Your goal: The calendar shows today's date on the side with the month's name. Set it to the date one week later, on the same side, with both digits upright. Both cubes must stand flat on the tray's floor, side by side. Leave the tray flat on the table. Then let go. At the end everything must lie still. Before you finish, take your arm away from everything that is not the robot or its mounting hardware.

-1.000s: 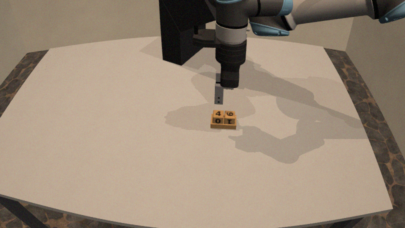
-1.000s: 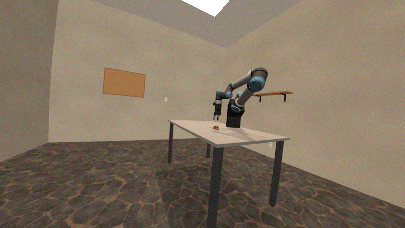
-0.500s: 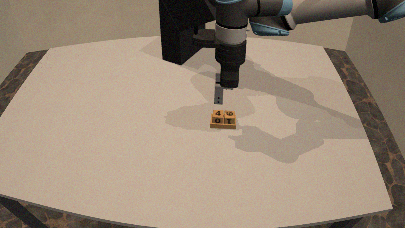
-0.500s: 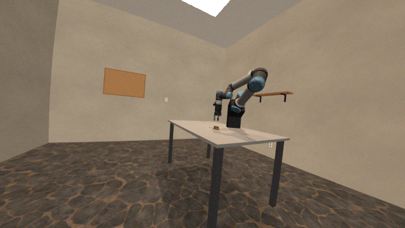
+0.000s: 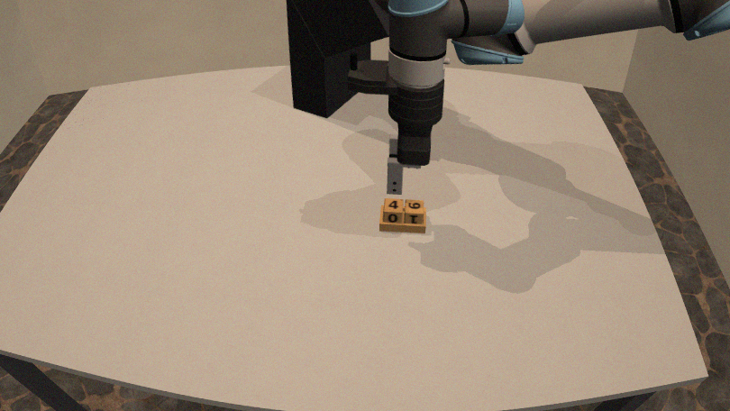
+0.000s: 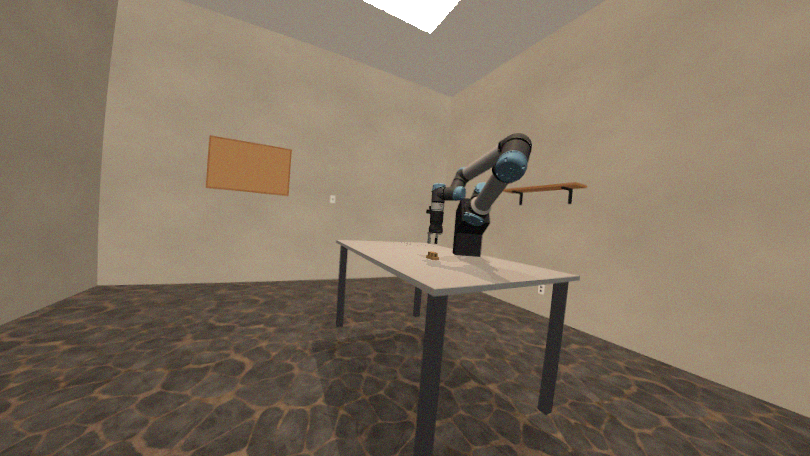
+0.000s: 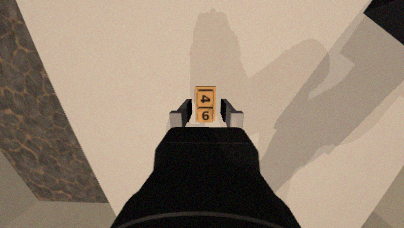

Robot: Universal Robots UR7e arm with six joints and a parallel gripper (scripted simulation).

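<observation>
The cube lies 1 cm behind my hand, 3 cm to the left of it and 8 cm below it. Round my hand: orange tray (2 cm to the left, 10 cm below).
</observation>
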